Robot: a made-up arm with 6 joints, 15 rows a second.
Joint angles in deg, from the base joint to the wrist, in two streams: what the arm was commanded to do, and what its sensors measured. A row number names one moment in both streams.
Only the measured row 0 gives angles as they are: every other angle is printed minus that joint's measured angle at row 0.
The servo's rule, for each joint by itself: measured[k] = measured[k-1] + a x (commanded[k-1-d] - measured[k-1]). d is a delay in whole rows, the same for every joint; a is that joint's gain. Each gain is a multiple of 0.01, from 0.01 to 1. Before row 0 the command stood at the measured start. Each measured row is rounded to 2 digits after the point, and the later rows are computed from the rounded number. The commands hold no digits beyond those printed.
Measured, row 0:
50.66, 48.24, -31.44, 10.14, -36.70, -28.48
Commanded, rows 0 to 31:
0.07, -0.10, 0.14, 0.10, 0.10, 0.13
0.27, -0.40, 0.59, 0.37, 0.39, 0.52
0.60, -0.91, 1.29, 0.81, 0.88, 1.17
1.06, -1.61, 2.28, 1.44, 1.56, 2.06
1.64, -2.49, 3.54, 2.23, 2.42, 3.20
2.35, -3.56, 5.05, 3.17, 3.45, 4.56
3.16, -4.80, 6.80, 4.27, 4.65, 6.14
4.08, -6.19, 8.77, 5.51, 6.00, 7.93
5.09, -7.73, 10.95, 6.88, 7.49, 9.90
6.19, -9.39, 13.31, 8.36, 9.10, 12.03
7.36, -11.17, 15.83, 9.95, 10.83, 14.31
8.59, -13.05, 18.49, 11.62, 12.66, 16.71
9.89, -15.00, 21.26, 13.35, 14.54, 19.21
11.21, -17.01, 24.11, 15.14, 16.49, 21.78
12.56, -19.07, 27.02, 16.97, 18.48, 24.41
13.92, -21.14, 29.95, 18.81, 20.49, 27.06
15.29, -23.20, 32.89, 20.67, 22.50, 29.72
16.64, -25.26, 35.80, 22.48, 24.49, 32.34
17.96, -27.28, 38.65, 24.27, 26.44, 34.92
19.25, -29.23, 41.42, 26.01, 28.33, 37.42
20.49, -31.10, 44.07, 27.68, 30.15, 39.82
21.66, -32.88, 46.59, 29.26, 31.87, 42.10
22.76, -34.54, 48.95, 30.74, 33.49, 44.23
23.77, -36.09, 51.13, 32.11, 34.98, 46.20
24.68, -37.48, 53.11, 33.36, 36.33, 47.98
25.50, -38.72, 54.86, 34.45, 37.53, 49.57
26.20, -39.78, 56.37, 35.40, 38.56, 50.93
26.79, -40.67, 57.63, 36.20, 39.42, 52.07
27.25, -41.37, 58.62, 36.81, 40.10, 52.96
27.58, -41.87, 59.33, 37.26, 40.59, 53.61
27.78, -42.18, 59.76, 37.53, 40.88, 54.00
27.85, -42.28, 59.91, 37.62, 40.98, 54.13
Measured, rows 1 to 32:
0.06, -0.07, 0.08, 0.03, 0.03, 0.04
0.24, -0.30, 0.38, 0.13, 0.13, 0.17
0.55, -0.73, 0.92, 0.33, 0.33, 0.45
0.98, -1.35, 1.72, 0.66, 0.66, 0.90
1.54, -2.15, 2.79, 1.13, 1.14, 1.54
2.23, -3.14, 4.12, 1.74, 1.76, 2.39
3.02, -4.30, 5.70, 2.50, 2.54, 3.44
3.92, -5.62, 7.51, 3.40, 3.47, 4.70
4.91, -7.10, 9.54, 4.44, 4.56, 6.16
6.00, -8.70, 11.76, 5.62, 5.79, 7.80
7.16, -10.43, 14.16, 6.92, 7.15, 9.62
8.38, -12.26, 16.71, 8.33, 8.64, 11.61
9.66, -14.18, 19.39, 9.84, 10.23, 13.74
10.98, -16.16, 22.17, 11.43, 11.92, 15.99
12.32, -18.20, 25.03, 13.09, 13.69, 18.35
13.68, -20.26, 27.93, 14.81, 15.53, 20.79
15.05, -22.32, 30.86, 16.57, 17.41, 23.29
16.40, -24.38, 33.77, 18.34, 19.32, 25.82
17.73, -26.41, 36.65, 20.12, 21.24, 28.37
19.02, -28.38, 39.46, 21.89, 23.15, 30.90
20.27, -30.28, 42.18, 23.63, 25.04, 33.40
21.45, -32.10, 44.78, 25.32, 26.88, 35.84
22.56, -33.81, 47.24, 26.95, 28.66, 38.19
23.59, -35.41, 49.54, 28.50, 30.37, 40.43
24.52, -36.86, 51.65, 29.96, 31.98, 42.54
25.35, -38.16, 53.54, 31.31, 33.48, 44.51
26.07, -39.29, 55.21, 32.54, 34.85, 46.31
26.68, -40.26, 56.64, 33.64, 36.08, 47.92
27.16, -41.04, 57.81, 34.59, 37.17, 49.33
27.52, -41.62, 58.71, 35.39, 38.09, 50.53
27.74, -42.01, 59.33, 36.03, 38.84, 51.50
27.83, -42.20, 59.67, 36.51, 39.42, 52.24
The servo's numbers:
d 0
a 0.85 0.70 0.59 0.30 0.27 0.28

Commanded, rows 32 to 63:
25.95, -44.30, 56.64, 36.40, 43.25, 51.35
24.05, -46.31, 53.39, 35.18, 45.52, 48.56
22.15, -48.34, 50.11, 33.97, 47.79, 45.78
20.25, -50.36, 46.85, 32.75, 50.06, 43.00
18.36, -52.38, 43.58, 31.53, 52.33, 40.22
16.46, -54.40, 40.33, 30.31, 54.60, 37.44
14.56, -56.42, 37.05, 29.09, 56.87, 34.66
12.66, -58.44, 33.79, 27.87, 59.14, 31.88
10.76, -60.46, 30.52, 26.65, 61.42, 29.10
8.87, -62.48, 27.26, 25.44, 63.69, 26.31
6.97, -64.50, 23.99, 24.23, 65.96, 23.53
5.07, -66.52, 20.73, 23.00, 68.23, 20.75
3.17, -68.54, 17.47, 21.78, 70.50, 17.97
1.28, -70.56, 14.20, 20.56, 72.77, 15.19
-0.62, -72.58, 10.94, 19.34, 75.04, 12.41
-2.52, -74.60, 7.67, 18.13, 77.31, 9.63
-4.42, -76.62, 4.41, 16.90, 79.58, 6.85
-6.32, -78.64, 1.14, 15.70, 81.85, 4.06
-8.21, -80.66, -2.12, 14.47, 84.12, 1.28
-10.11, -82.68, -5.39, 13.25, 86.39, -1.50
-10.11, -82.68, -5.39, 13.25, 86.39, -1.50
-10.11, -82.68, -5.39, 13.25, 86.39, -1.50
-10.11, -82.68, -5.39, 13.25, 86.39, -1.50
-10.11, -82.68, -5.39, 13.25, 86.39, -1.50
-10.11, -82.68, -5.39, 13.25, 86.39, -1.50
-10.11, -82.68, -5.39, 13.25, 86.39, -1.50
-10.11, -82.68, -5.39, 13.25, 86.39, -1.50
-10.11, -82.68, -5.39, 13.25, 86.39, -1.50
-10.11, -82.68, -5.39, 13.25, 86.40, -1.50
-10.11, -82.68, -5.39, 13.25, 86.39, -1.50
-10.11, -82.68, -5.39, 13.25, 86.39, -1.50
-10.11, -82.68, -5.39, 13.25, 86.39, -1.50
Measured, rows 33 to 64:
26.23, -43.67, 57.88, 36.48, 40.45, 51.99
24.38, -45.52, 55.23, 36.09, 41.82, 51.03
22.48, -47.49, 52.21, 35.45, 43.43, 49.56
20.58, -49.50, 49.05, 34.64, 45.22, 47.72
18.69, -51.52, 45.82, 33.71, 47.14, 45.62
16.79, -53.54, 42.58, 32.69, 49.15, 43.33
14.89, -55.56, 39.32, 31.61, 51.23, 40.90
12.99, -57.58, 36.06, 30.49, 53.37, 38.37
11.09, -59.60, 32.79, 29.34, 55.54, 35.77
9.20, -61.62, 29.53, 28.17, 57.74, 33.12
7.30, -63.64, 26.26, 26.99, 59.96, 30.43
5.40, -65.66, 23.00, 25.79, 62.19, 27.72
3.50, -67.68, 19.74, 24.59, 64.43, 24.99
1.61, -69.70, 16.47, 23.38, 66.68, 22.25
-0.29, -71.72, 13.21, 22.17, 68.94, 19.49
-2.19, -73.74, 9.94, 20.96, 71.20, 16.73
-4.09, -75.76, 6.68, 19.74, 73.46, 13.96
-5.99, -77.78, 3.41, 18.53, 75.73, 11.19
-7.88, -79.80, 0.15, 17.31, 78.00, 8.42
-9.78, -81.82, -3.12, 16.09, 80.27, 5.64
-10.06, -82.42, -4.46, 15.24, 81.92, 3.64
-10.10, -82.60, -5.01, 14.64, 83.13, 2.20
-10.11, -82.66, -5.23, 14.22, 84.01, 1.16
-10.11, -82.67, -5.32, 13.93, 84.65, 0.42
-10.11, -82.68, -5.36, 13.73, 85.12, -0.12
-10.11, -82.68, -5.38, 13.59, 85.46, -0.51
-10.11, -82.68, -5.39, 13.49, 85.71, -0.79
-10.11, -82.68, -5.39, 13.42, 85.89, -0.99
-10.11, -82.68, -5.39, 13.37, 86.03, -1.13
-10.11, -82.68, -5.39, 13.33, 86.13, -1.23
-10.11, -82.68, -5.39, 13.31, 86.20, -1.31
-10.11, -82.68, -5.39, 13.29, 86.25, -1.36

